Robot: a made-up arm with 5 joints. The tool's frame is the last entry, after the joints. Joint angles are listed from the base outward. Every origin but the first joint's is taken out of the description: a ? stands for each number. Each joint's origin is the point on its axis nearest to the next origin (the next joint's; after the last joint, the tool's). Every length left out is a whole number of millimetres.
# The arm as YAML. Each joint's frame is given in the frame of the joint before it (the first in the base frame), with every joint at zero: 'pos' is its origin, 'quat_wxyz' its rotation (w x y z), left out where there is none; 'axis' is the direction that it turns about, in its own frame. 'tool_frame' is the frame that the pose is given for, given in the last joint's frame.
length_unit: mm
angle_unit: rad
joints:
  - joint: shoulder
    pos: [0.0, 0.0, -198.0]
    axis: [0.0, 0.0, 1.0]
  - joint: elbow
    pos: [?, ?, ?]
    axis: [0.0, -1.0, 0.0]
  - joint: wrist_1
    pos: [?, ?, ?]
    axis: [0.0, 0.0, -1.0]
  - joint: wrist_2
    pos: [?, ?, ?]
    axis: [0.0, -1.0, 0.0]
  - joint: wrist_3
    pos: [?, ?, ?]
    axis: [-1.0, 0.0, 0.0]
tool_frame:
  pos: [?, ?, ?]
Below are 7 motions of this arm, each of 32 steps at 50 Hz.
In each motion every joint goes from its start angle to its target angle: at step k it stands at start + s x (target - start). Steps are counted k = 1, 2, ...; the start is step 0. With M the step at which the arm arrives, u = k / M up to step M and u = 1 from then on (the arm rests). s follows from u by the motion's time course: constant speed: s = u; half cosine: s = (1 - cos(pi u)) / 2; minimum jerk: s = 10 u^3 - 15 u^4 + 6 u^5.
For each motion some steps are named. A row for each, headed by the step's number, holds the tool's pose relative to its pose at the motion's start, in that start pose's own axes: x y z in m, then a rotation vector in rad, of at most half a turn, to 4 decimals.
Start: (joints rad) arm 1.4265 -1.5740 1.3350 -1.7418 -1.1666
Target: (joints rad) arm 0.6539 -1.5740 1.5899 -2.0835 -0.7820
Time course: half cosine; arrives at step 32
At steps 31, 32:
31: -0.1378 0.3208 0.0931 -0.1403 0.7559 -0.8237
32: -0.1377 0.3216 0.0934 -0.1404 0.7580 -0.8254

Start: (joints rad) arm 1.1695 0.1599 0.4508 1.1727 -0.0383
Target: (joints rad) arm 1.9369 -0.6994 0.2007 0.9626 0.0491
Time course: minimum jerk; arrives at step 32
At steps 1, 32:
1: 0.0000 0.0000 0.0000 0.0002 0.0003 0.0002
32: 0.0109 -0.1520 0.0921 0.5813 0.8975 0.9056

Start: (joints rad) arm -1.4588 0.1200 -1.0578 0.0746 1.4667
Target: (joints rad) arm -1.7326 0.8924 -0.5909 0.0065 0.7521
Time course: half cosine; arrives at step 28
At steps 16, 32:
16: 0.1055 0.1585 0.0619 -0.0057 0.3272 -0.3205
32: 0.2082 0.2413 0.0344 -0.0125 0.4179 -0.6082

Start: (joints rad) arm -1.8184 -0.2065 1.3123 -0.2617 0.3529
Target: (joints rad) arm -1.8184 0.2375 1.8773 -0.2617 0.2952
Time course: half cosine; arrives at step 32
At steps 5, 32:
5: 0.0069 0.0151 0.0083 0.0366 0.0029 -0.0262
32: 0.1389 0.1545 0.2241 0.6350 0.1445 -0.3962

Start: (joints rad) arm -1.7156 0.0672 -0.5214 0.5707 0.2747
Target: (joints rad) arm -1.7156 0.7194 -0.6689 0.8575 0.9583
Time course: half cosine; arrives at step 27
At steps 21, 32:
21: 0.1344 -0.0705 -0.1980 -0.7363 -0.7975 -0.1452
32: 0.1595 -0.0827 -0.2071 -0.8223 -0.9021 -0.1938

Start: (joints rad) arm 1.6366 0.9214 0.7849 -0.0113 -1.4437
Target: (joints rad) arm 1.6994 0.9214 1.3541 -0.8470 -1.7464
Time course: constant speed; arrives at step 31
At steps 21, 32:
21: 0.0200 0.1161 -0.0892 0.3214 -0.3305 -0.5987
32: 0.0620 0.1757 -0.1228 0.5283 -0.5140 -0.8562

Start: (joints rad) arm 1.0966 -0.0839 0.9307 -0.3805 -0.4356
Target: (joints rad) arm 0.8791 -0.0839 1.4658 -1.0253 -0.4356
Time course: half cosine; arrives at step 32
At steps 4, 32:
4: -0.0016 0.0125 -0.0003 0.0113 0.0117 -0.0344
32: 0.0945 0.3268 0.0832 0.4999 0.3276 -0.7915

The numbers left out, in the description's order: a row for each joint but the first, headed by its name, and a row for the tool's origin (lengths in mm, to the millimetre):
elbow: -44.0 -157.0 0.0
wrist_1: -76.0 0.0 163.0
wrist_2: -211.0 91.0 0.0
wrist_3: -122.0 0.0 -255.0
tool: 0.0 115.0 -36.0

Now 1 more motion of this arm.
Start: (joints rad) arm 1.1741 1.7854 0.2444 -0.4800 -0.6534
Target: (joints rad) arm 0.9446 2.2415 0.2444 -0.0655 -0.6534
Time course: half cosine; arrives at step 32
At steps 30, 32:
30: 0.2310 -0.1271 -0.1038 -0.1182 -0.6688 0.6011
32: 0.2335 -0.1278 -0.1039 -0.1192 -0.6748 0.6075

